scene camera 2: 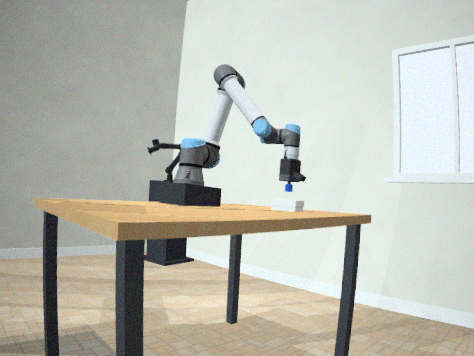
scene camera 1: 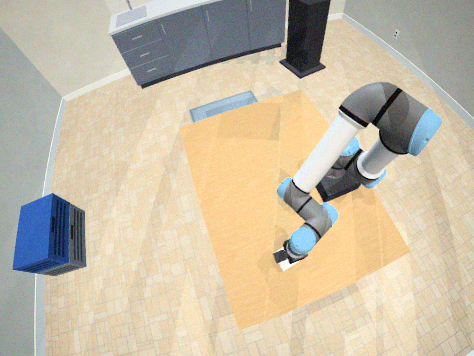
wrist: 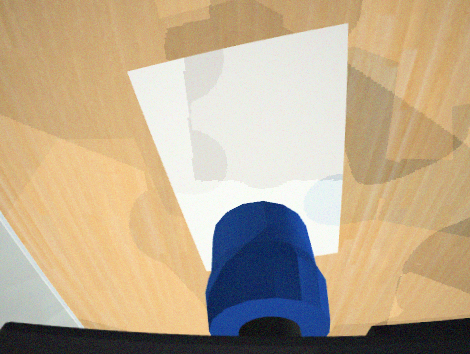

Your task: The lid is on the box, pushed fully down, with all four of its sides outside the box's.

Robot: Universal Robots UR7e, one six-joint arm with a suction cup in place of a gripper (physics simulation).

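Frame: origin at the arm's base, x down, y right, z back, level; metres.
Seen in the pictures: hand, its tool point: (scene camera 2: pixel 288 191) (wrist: pixel 259 239); arm's base, origin of its link: (scene camera 2: pixel 188 184).
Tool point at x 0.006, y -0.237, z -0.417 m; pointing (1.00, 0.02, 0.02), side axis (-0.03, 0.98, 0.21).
Pixels of each thing's top centre, then the offset from my tool point to it. "spot": a spot on its surface instead. Level surfaces: height alone.
- white lid, centre of its top: (wrist: pixel 257 183) (scene camera 1: pixel 290 254) (scene camera 2: pixel 287 200) dx +0.041, dy +0.003, dz +0.000 m
- white box, a spot on its surface: (scene camera 2: pixel 296 209) spot: dx +0.080, dy +0.031, dz -0.061 m
- wooden table, height of its surface: dx +0.091 m
The white lid (scene camera 1: pixel 288 265) (scene camera 2: pixel 285 202) (wrist: pixel 270 115) lies flat and looks level on top of the white box (scene camera 2: pixel 296 209), near the table's far right in scene camera 2. From above in the wrist view, the lid covers the box and no box wall shows around it. The two are too small in scene camera 2 to tell how far down the lid sits or whether all four sides are outside. My gripper, a blue suction cup (scene camera 2: pixel 288 191) (wrist: pixel 263 207), hangs a short way above the lid, apart from it and holding nothing. In scene camera 1 the arm hides part of the lid.
The box stands on the wooden table (scene camera 1: pixel 235 210) (scene camera 2: pixel 200 220). The arm's dark base (scene camera 1: pixel 337 189) (scene camera 2: pixel 185 194) is on the same table. Blue and grey crates (scene camera 1: pixel 42 240), a glassy bin (scene camera 1: pixel 223 106), a black pedestal (scene camera 1: pixel 306 37) and a grey cabinet (scene camera 1: pixel 200 37) stand off the table.
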